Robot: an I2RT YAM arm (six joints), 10 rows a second.
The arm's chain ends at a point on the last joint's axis. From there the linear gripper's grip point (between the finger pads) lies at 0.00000 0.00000 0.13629 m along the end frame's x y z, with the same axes.
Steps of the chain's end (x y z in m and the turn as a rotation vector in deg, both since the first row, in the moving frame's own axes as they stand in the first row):
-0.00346, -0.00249, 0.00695, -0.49, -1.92, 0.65
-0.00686, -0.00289, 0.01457, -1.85, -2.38, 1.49
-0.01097, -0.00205, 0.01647, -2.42, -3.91, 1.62
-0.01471, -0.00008, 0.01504, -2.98, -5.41, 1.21
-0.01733, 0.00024, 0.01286, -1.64, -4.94, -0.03
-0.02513, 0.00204, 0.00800, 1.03, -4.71, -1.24
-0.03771, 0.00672, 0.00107, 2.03, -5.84, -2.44
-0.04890, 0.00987, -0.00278, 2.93, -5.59, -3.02
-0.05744, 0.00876, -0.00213, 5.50, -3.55, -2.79
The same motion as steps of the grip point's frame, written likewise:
-0.00803, -0.00135, 0.00687, -0.49, -1.92, 0.65
-0.01258, 0.00143, 0.01438, -1.85, -2.38, 1.49
-0.02034, 0.00357, 0.01603, -2.42, -3.91, 1.62
-0.02763, 0.00686, 0.01425, -2.98, -5.41, 1.21
-0.02906, 0.00414, 0.01230, -1.64, -4.94, -0.03
-0.03635, -0.00029, 0.00752, 1.03, -4.71, -1.24
-0.05167, 0.00220, 0.00028, 2.03, -5.84, -2.44
-0.06235, 0.00327, -0.00361, 2.93, -5.59, -3.02
-0.06618, -0.00408, -0.00302, 5.50, -3.55, -2.79

